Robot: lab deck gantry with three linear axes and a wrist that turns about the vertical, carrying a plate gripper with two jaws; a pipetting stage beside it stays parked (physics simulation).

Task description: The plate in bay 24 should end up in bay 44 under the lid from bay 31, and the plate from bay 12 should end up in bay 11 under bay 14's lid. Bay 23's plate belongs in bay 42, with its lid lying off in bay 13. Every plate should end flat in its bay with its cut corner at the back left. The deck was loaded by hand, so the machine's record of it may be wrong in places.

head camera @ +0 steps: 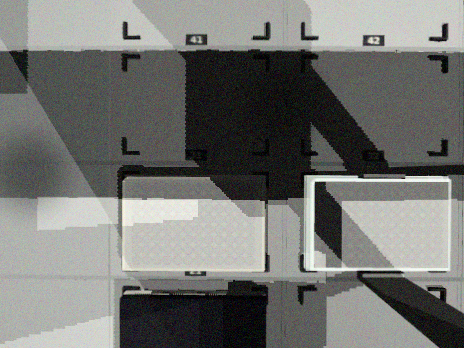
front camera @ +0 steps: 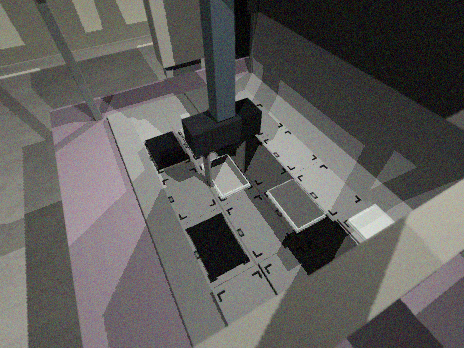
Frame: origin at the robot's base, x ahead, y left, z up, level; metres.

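Seen in the pictures: gripper, fingertip midpoint: (head camera: 377, 223) (front camera: 225, 174); robot's base, origin of the base link: (front camera: 146, 144).
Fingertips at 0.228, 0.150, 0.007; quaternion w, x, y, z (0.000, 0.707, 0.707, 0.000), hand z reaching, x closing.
Pixels of each thing's middle, then the offset from my fingertips to it, as dx, dy, dz. Level surfaces: height alone.
- pale plate, body centre: (head camera: 194, 222) -0.164, +0.000, +0.000
- bright white plate, body centre: (front camera: 383, 234) +0.328, +0.214, +0.020
- deck, its level: dz -0.007
My gripper (front camera: 226, 177) (head camera: 381, 225) is low at bay 22, shut on a white-rimmed plate (front camera: 232, 181) (head camera: 395, 235), one jaw at its back edge and one at its front. The plate lies level within bay 22's marks; I cannot tell whether it touches the deck or has a lid. A pale plate (head camera: 194, 240) lies in bay 21. A dark plate (front camera: 167, 149) (head camera: 192, 322) is in bay 11 and another dark plate (front camera: 218, 246) in bay 13. A white-rimmed plate (front camera: 297, 205) lies in bay 33. A bright white plate (front camera: 371, 221) is in bay 44. Cut corners are not clear.
Bays 31, 32 and 12 hold no plate. Hard shadows cross the deck (head camera: 55, 250). The gripper's dark body hides part of the back of the deck in the front view. A black patch, seemingly shadow, lies in front of the bay 33 plate. A clear wall stands at the right.
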